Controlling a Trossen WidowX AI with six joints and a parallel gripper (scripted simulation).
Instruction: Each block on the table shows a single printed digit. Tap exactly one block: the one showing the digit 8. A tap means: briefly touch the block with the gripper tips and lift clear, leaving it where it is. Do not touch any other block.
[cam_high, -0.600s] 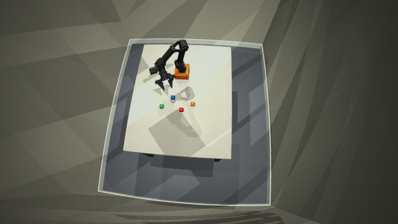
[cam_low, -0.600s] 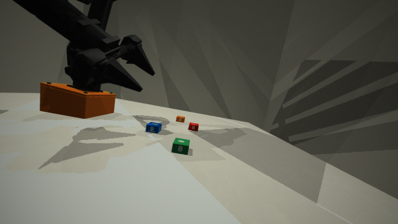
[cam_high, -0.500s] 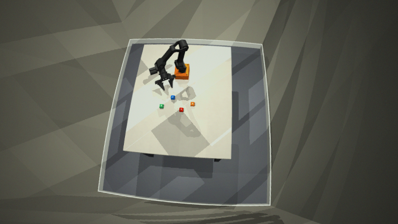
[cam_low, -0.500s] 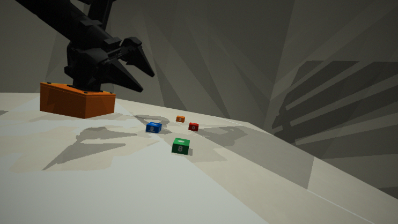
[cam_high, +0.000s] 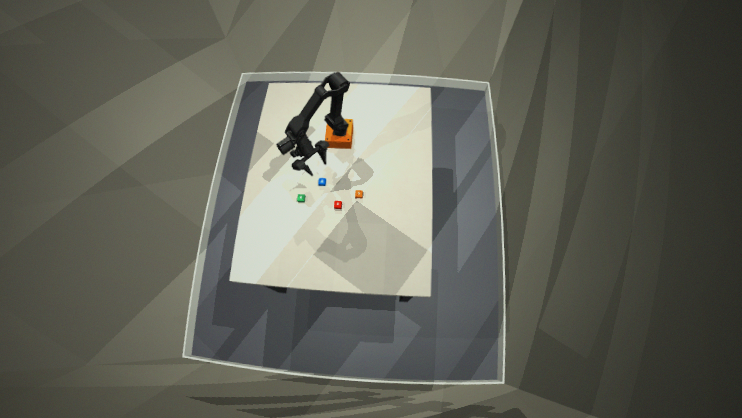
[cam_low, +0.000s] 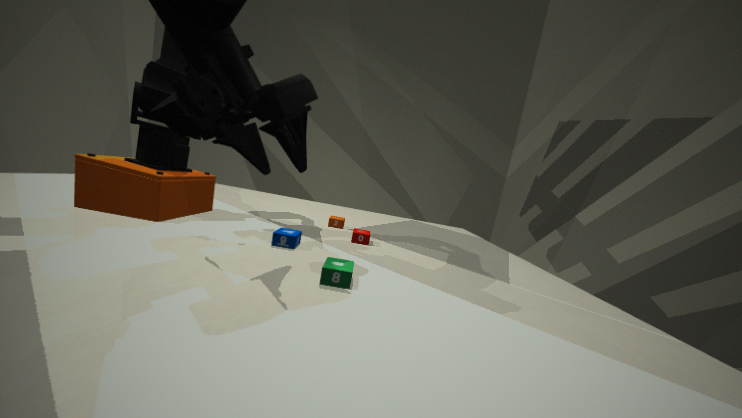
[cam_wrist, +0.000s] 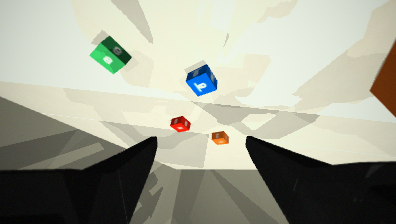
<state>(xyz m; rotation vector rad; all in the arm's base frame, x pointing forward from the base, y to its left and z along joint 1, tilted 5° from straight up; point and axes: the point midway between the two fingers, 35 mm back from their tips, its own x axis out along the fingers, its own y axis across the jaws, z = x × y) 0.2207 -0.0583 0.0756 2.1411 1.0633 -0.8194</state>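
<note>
Now: gripper tip 11 cm short of the green block, 9 cm above it and 7 cm to the left of it. From my gripper tip the other things lie so: blue block: 9 cm below, 2 cm ahead, 1 cm to the left; red block: 11 cm ahead, 10 cm to the left, 9 cm below; orange block: 19 cm to the left, 9 cm below, 5 cm ahead.
</note>
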